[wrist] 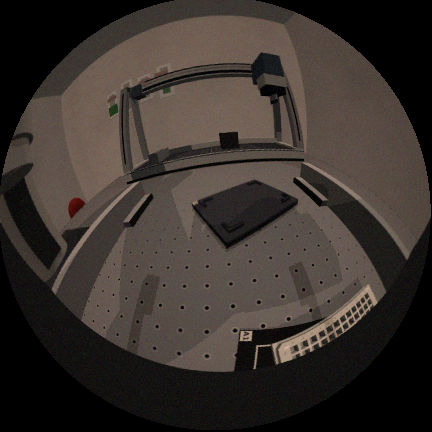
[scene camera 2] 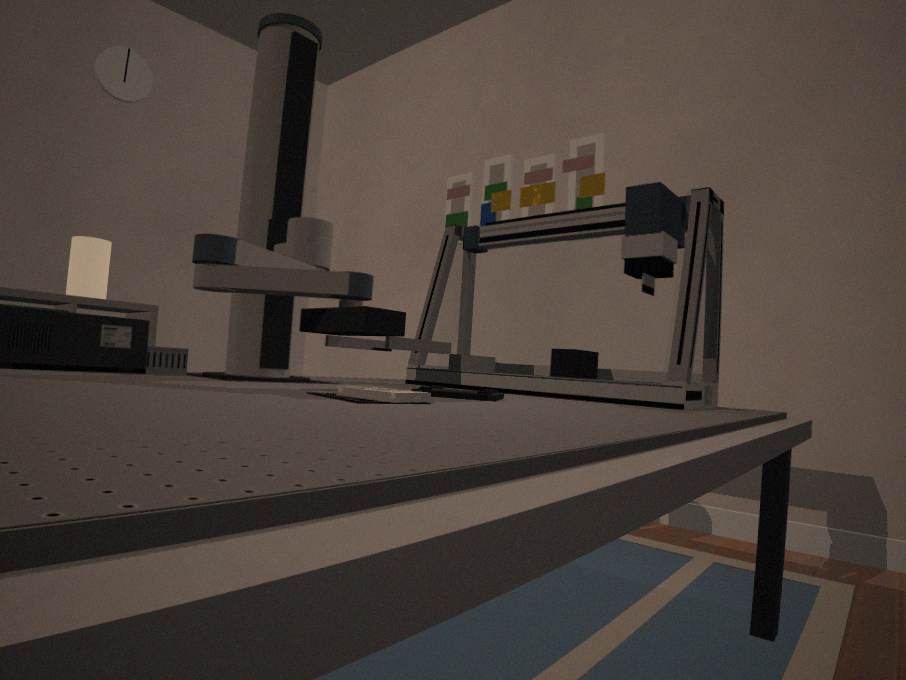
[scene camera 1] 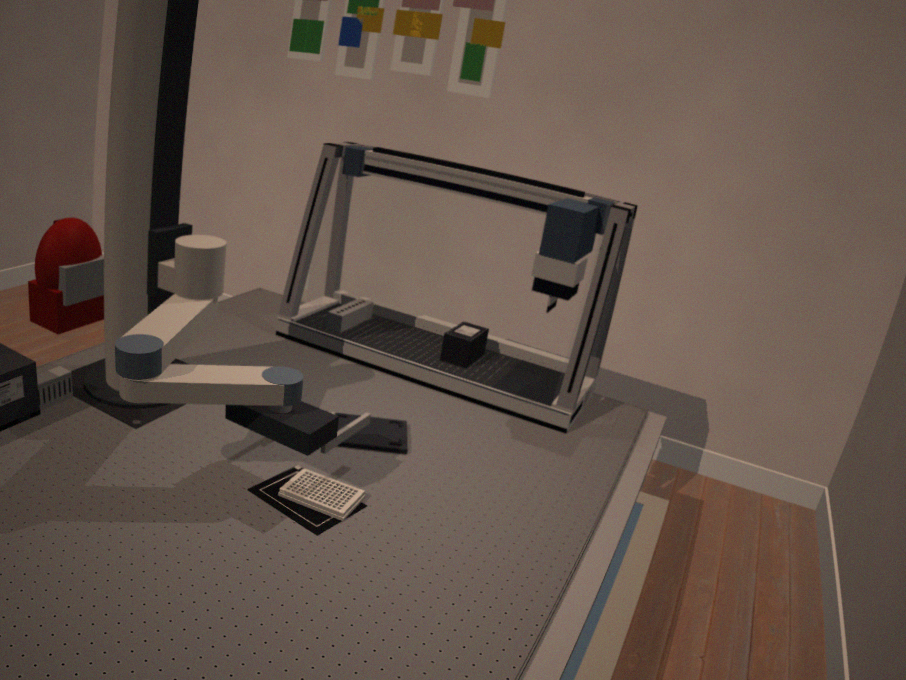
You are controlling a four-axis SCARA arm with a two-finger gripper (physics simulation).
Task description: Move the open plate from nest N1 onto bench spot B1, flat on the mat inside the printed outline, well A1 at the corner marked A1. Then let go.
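Where they show: gripper, fingertip midpoint: (wrist: 221, 176) (scene camera 1: 331, 403); arm's base at its link origin: (wrist: 57, 265).
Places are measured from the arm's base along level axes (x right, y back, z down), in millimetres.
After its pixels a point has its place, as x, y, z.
The pale, open multi-well plate (scene camera 1: 322, 492) @(98, -560, -26) (scene camera 2: 384, 395) @(134, -601, -23) (wrist: 328, 327) @(64, -546, -23) lies on the black mat (scene camera 1: 300, 508) @(149, -549, -15) (scene camera 2: 322, 395) @(172, -501, -15) (wrist: 245, 355) @(64, -470, -15) of the bench spot. It sits skewed to the printed outline and reaches past one side of it. The mat's A1 label shows in the wrist view. Nest N1, a dark flat tray with corner blocks (scene camera 1: 376, 433) @(-152, -527, -25) (scene camera 2: 464, 393) @(-110, -554, -23) (wrist: 245, 212) @(-115, -497, -25), holds no plate. My gripper (scene camera 1: 340, 408) @(-66, -465, -104) (scene camera 2: 418, 344) @(-66, -465, -104) (wrist: 221, 176) @(-66, -465, -104) is open and empty, above the bench and facing the nest. The plate is off to the right, outside the fingers. One finger is largely hidden in scene camera 1.
A gantry machine (scene camera 1: 431, 373) @(-450, -505, -51) (scene camera 2: 541, 387) @(-450, -512, -35) (wrist: 215, 164) @(-449, -460, -15) stands behind the nest, with a small black block (scene camera 1: 464, 345) @(-515, -551, -117) (scene camera 2: 574, 363) @(-515, -561, -98) (wrist: 229, 140) @(-515, -530, -95) on its deck. The arm's column (scene camera 1: 131, 182) @(64, -38, -467) (scene camera 2: 270, 146) @(51, -55, -557) is at the left. A red object (scene camera 1: 68, 252) (wrist: 76, 207) shows beyond the bench.
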